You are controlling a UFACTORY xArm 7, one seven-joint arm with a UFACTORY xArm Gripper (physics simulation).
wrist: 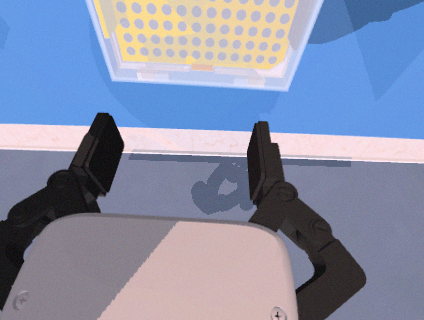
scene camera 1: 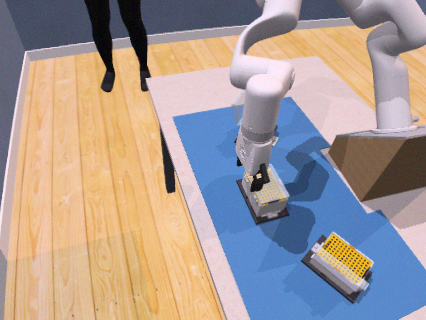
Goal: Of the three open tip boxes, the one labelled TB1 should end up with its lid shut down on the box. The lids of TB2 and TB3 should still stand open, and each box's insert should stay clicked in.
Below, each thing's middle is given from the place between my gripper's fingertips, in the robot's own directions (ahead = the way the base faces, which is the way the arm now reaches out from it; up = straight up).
I see my gripper 150 mm past the yellow insert (scene camera 1: 344, 253), 270 mm to the right of it and 40 mm above it.
